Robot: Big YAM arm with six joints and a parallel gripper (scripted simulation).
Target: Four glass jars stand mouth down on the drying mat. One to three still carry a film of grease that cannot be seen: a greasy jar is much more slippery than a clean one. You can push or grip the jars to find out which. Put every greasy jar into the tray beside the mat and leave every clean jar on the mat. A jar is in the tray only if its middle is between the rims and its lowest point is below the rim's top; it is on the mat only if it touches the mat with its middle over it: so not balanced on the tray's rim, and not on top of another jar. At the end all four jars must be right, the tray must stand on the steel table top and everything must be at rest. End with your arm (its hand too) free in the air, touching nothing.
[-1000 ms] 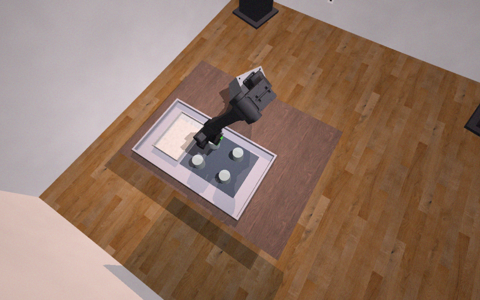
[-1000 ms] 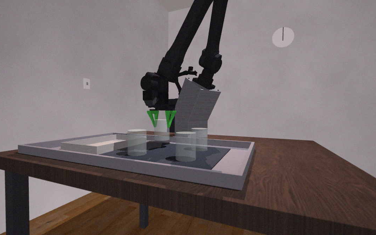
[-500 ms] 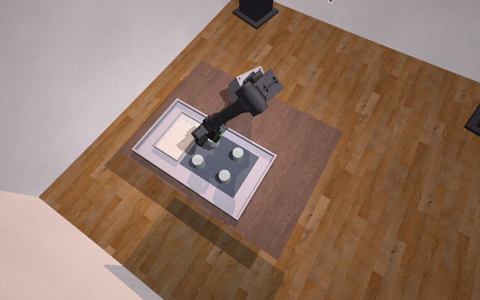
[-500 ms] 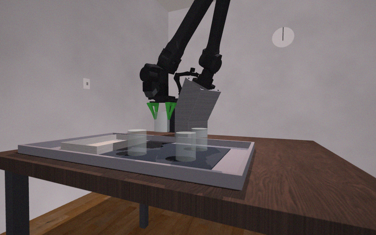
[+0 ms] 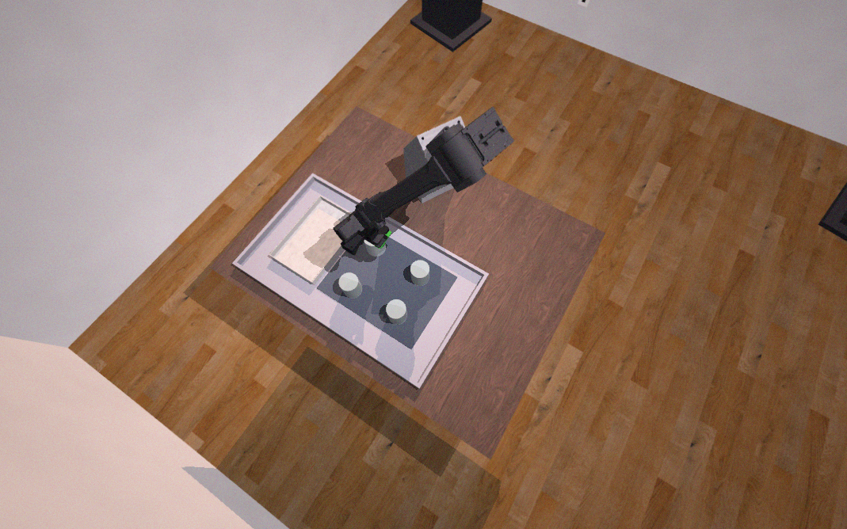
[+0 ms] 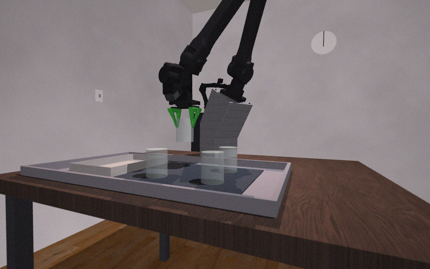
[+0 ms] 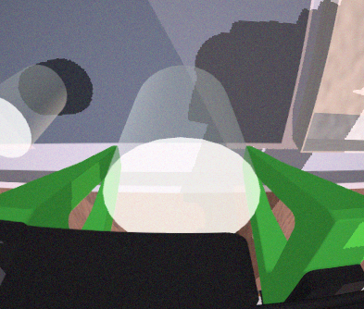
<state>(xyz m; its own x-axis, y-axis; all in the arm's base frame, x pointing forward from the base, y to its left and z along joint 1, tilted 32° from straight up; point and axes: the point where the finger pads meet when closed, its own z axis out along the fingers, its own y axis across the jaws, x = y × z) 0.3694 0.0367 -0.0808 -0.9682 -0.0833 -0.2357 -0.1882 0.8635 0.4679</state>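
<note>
The cream tray is 11 cm ahead of my hand, 23 cm to the right of it and 16 cm below it. Round my hand: rimmed steel top 8 cm ahead, 1 cm to the right, 17 cm below; then dark drying mat 4 cm ahead, 9 cm to the left, 16 cm below.
</note>
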